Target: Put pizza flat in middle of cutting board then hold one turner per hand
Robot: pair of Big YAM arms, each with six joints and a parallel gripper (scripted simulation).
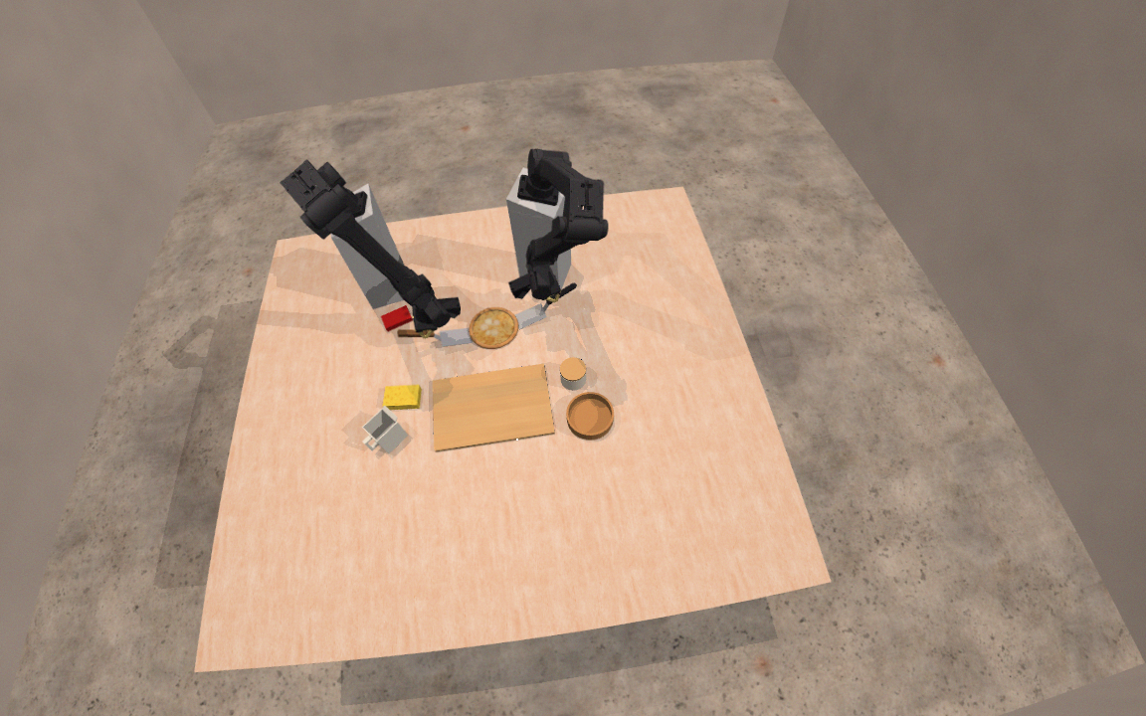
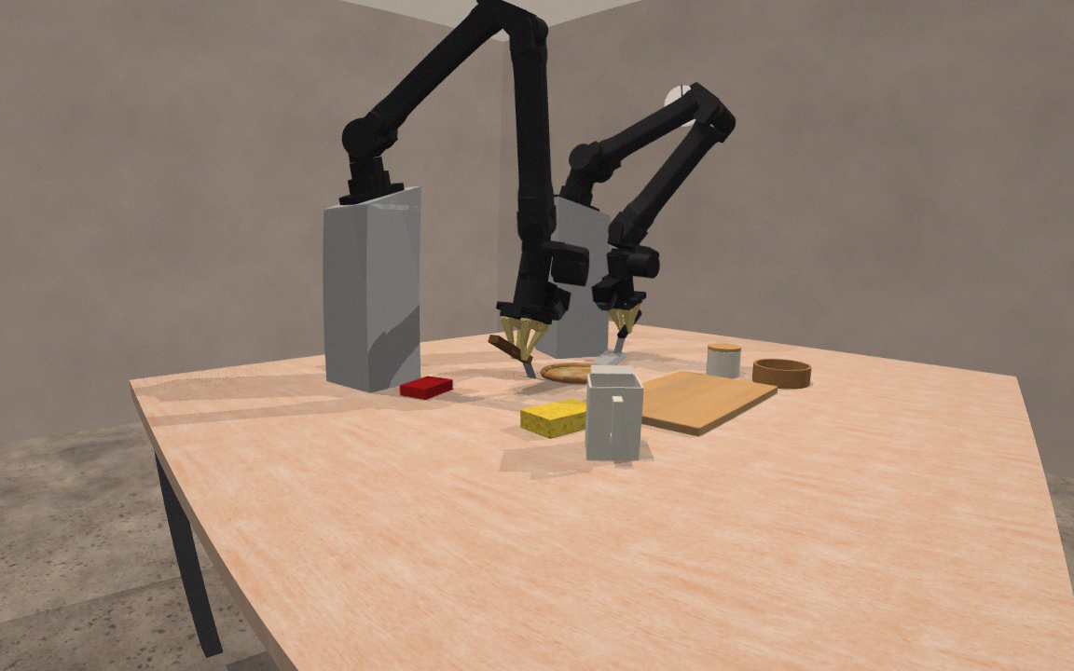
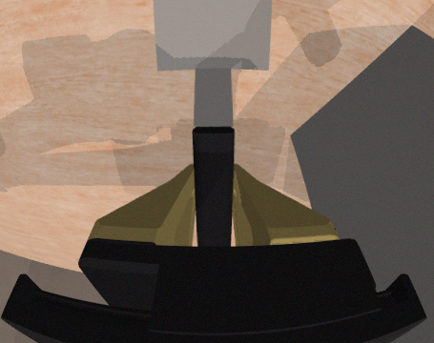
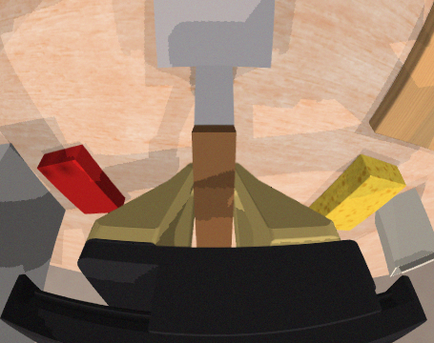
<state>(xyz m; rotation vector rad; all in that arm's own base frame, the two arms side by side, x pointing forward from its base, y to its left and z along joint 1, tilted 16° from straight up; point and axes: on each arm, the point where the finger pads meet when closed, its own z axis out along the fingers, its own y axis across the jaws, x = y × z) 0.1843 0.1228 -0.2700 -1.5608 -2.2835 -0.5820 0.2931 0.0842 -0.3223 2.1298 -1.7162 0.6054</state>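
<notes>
The pizza is 210 mm to the left of my right hand, 70 mm below it and 50 mm behind it. The rest, counted from my right hand: grey mug (330 mm ahead, 110 mm to the right, 20 mm below); then brown-handled turner (30 mm to the left, 20 mm below, 10 mm behind); then cutting board (240 mm ahead, 210 mm to the left, 70 mm below).
The black-handled turner is 1 cm to the right of my left hand and 1 cm below it. The rest, counted from my left hand: pizza: 5 cm ahead, 21 cm to the right, 7 cm below; brown-handled turner: 9 cm ahead, 39 cm to the right, 3 cm below; lidded canister: 27 cm ahead, 4 cm to the left, 4 cm below.
</notes>
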